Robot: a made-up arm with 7 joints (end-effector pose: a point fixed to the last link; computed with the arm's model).
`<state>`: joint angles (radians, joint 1 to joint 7).
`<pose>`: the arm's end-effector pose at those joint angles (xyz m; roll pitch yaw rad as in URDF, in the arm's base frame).
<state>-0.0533 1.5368 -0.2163 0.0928 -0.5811 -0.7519 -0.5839</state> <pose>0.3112 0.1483 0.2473 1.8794 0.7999 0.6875</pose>
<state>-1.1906 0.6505 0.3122 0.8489 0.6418 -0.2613 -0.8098</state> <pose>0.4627 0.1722 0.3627 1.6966 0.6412 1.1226</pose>
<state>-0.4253 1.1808 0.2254 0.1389 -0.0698 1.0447 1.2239</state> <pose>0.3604 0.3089 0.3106 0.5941 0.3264 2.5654</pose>
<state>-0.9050 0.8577 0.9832 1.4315 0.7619 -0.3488 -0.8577</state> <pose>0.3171 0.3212 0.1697 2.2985 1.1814 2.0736</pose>
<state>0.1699 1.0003 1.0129 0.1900 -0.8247 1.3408 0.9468</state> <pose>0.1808 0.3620 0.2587 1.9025 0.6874 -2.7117</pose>
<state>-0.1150 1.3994 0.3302 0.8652 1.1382 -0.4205 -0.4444</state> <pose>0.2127 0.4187 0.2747 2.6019 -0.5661 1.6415</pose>
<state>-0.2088 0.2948 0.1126 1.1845 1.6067 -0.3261 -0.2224</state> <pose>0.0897 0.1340 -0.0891 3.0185 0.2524 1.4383</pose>
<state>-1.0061 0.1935 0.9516 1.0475 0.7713 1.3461 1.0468</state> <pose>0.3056 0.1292 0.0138 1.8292 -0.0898 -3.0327</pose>
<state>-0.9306 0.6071 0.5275 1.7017 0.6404 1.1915 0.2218</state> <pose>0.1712 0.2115 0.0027 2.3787 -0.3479 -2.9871</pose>
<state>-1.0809 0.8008 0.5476 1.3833 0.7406 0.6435 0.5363</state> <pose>0.3377 0.3257 0.1342 1.6184 0.3813 2.8681</pose>
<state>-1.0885 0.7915 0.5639 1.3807 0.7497 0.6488 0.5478</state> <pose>0.3409 0.3224 0.1337 1.6163 0.3888 2.8711</pose>
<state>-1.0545 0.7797 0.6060 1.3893 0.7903 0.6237 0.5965</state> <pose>0.3309 0.3228 0.1191 1.5797 0.3520 2.8657</pose>
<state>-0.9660 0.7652 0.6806 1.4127 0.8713 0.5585 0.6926</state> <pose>0.3017 0.3269 0.0879 1.5041 0.2589 2.8485</pose>
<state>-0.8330 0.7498 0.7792 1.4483 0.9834 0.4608 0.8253</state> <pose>0.2527 0.3314 0.0478 1.4099 0.1252 2.8201</pose>
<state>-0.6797 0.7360 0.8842 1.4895 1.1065 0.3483 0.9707</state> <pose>0.1909 0.3324 0.0106 1.3249 -0.0168 2.7817</pose>
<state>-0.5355 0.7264 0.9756 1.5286 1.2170 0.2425 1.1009</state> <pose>0.1291 0.3293 -0.0148 1.2670 -0.1355 2.7392</pose>
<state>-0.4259 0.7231 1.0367 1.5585 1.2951 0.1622 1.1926</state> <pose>0.0810 0.3251 -0.0273 1.2380 -0.2152 2.7022</pose>
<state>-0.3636 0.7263 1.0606 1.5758 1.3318 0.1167 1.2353</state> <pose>0.0535 0.3234 -0.0306 1.2311 -0.2576 2.6785</pose>
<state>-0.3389 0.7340 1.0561 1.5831 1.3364 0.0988 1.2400</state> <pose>0.0426 0.3249 -0.0294 1.2364 -0.2758 2.6669</pose>
